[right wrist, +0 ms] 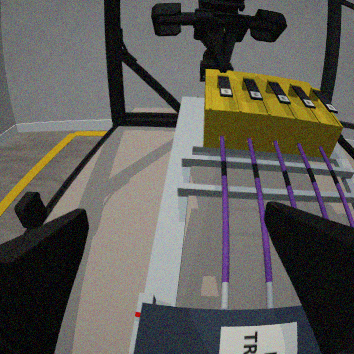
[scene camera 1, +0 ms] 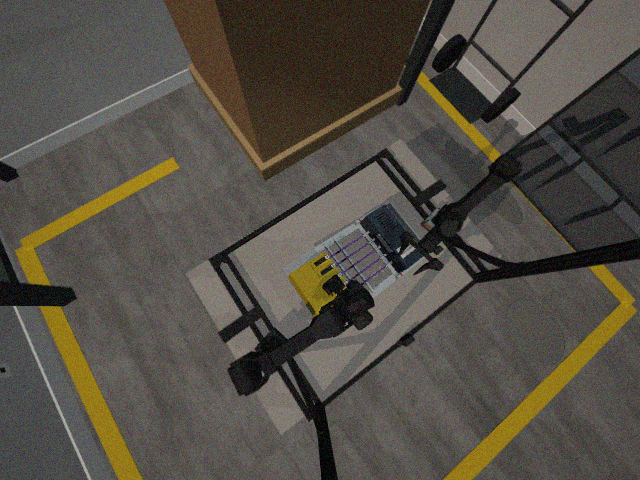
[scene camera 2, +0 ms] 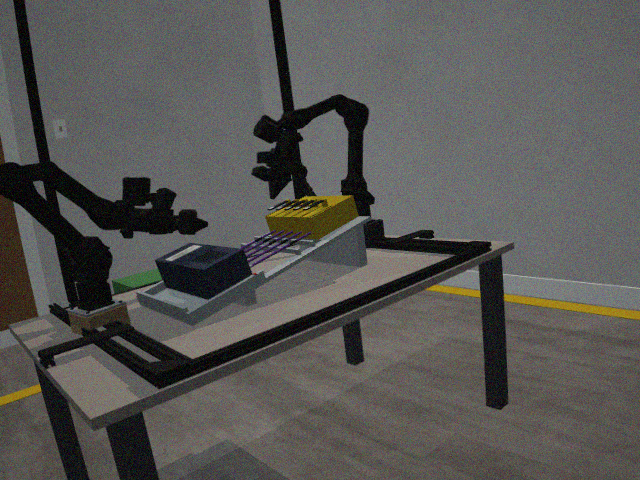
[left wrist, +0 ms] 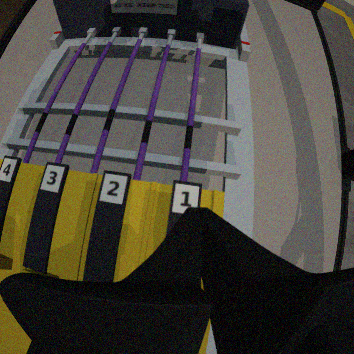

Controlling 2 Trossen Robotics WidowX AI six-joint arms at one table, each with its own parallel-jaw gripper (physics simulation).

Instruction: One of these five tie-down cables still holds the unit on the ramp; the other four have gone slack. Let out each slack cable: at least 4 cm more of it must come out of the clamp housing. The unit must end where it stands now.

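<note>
The yellow clamp housing point(scene camera 1: 302, 281) point(scene camera 2: 338, 214) point(left wrist: 72, 215) point(right wrist: 260, 125) sits high on the grey ramp point(left wrist: 240, 150) point(right wrist: 170, 225), its numbered black levers on top. Several purple cables with black bands run from it to the dark blue unit point(scene camera 1: 385, 222) point(scene camera 2: 206, 271) point(left wrist: 210, 20) on the lower ramp. The cables look straight; which are slack cannot be told. My left gripper point(scene camera 1: 333, 284) point(scene camera 2: 273, 195) point(left wrist: 195, 216) is shut and empty, its tips near the "1" label, hiding most of that lever. My right gripper point(scene camera 1: 409, 258) point(scene camera 2: 206, 223) point(right wrist: 177, 216) is open and empty above the unit.
A black frame point(scene camera 2: 289, 329) borders the table, with uprights rising beside the arms. A green object point(scene camera 2: 136, 280) lies behind the unit. A large brown cabinet point(scene camera 1: 320, 77) stands beyond the table, and a hand truck point(scene camera 1: 465, 95) stands near the wall.
</note>
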